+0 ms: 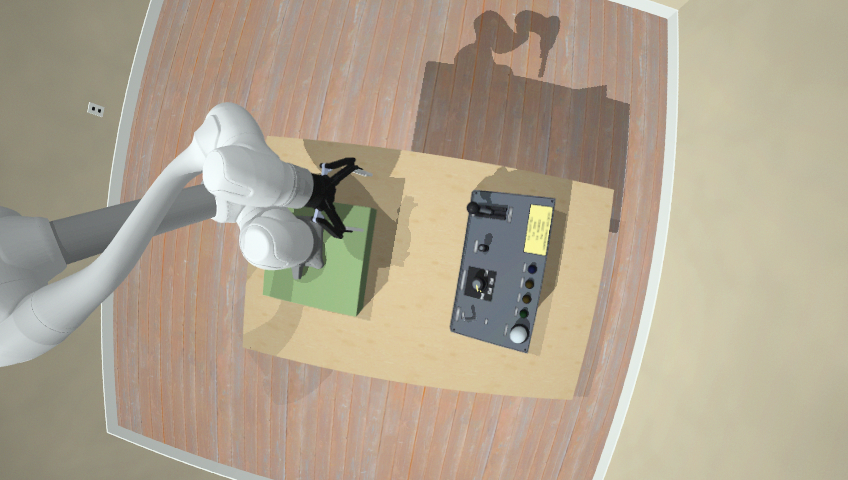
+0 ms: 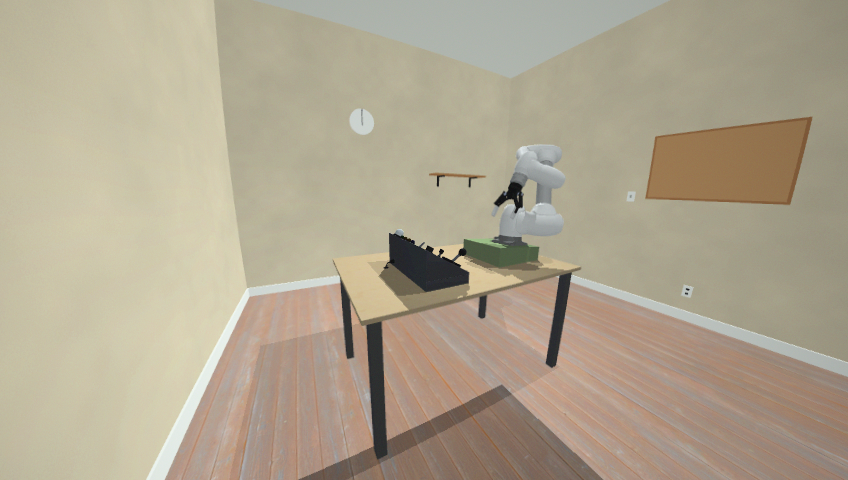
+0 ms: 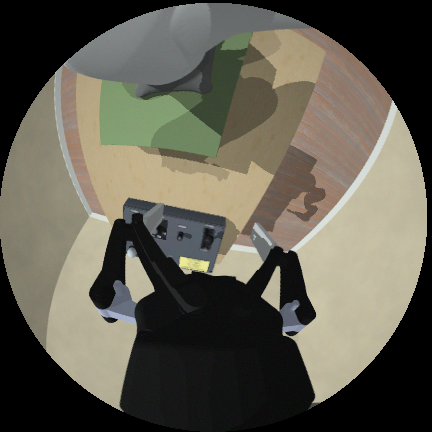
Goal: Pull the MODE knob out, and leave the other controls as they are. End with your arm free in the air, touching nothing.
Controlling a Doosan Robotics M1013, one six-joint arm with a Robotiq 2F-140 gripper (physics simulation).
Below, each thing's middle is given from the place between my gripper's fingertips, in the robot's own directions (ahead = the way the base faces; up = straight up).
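Control panel (image 1: pixel 517 235): position relative to my hand is 430 mm ahead, 180 mm to the right and 210 mm below.
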